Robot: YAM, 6 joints.
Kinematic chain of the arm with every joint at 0, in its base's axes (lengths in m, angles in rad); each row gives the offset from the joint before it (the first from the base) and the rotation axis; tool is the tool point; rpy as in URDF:
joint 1: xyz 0 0 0.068 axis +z
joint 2: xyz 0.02 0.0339 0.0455 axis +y
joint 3: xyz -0.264 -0.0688 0 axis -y
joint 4: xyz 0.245 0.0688 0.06 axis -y
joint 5: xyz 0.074 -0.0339 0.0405 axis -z
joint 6: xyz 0.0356 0 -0.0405 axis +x
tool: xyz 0 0 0 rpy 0 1.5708 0
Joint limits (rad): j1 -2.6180..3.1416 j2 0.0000..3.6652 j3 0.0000..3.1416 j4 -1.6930..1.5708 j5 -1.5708..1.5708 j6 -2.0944..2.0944
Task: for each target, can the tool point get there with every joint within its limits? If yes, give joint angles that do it. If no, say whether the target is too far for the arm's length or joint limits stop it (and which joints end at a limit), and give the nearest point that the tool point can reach.
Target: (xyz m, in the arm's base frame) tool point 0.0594 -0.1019 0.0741
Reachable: yes | joints -0.9022 1.8743 0.4869 -1.1337 0.4838 -1.6045
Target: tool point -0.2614 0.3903 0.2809
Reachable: yes | joints 2.1286 1.9680 1.5934 -0.0349 -0.4396 -0.0449
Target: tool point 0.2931 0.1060 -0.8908
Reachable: no: too far | nearest point 0.2583 0.0934 -0.3794 | short by 0.513 m
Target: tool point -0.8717 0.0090 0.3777
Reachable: no: too far | nearest point -0.6177 0.0064 0.2989 | short by 0.266 m
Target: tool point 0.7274 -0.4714 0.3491
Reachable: no: too far | nearest point 0.5228 -0.3388 0.2813 | short by 0.253 m
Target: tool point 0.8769 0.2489 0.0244
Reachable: no: too far | nearest point 0.6183 0.1755 0.0513 | short by 0.270 m
